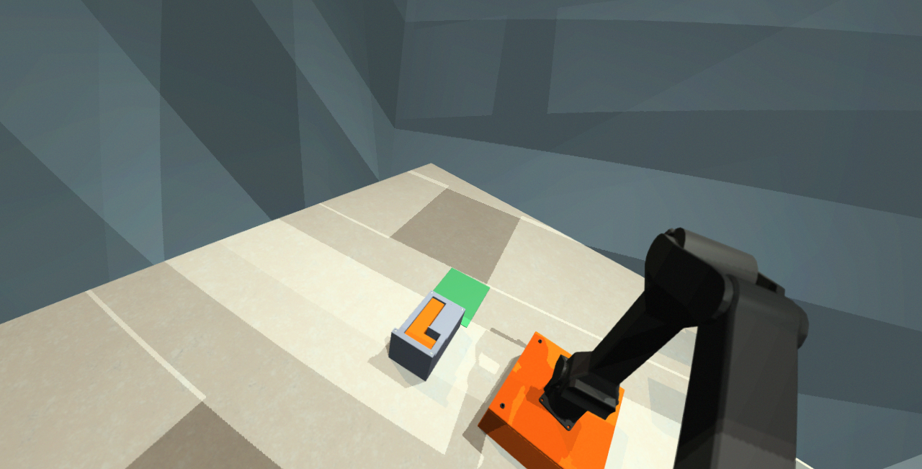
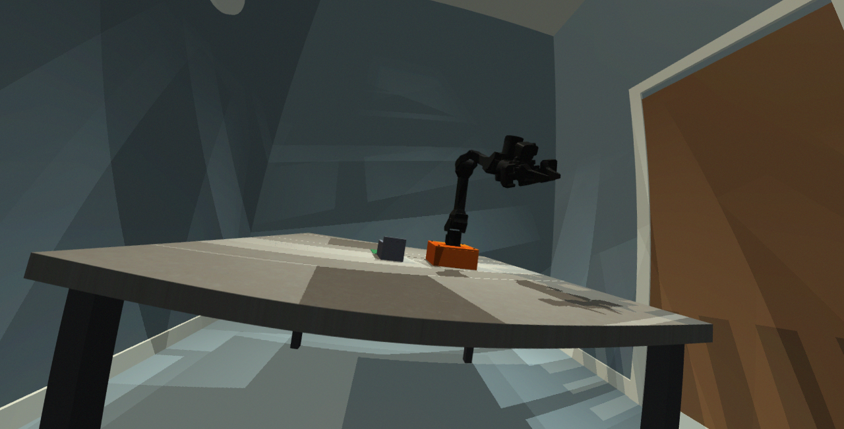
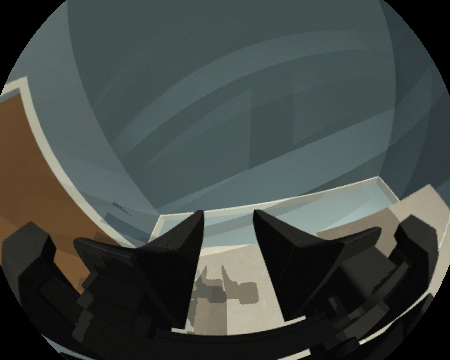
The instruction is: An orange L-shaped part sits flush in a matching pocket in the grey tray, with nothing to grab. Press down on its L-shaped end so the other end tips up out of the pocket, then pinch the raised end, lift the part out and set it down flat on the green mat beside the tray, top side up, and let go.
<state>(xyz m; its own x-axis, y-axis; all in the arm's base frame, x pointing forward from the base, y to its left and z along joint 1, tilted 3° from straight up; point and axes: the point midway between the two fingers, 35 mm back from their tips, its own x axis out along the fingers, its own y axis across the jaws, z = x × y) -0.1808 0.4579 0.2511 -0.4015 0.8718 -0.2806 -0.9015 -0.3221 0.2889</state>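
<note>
The orange L-shaped part lies 45 cm ahead of my gripper tip, 41 cm to the right of it and 26 cm below it. Round my gripper tip: green mat (51 cm ahead, 56 cm to the right, 32 cm below).
</note>
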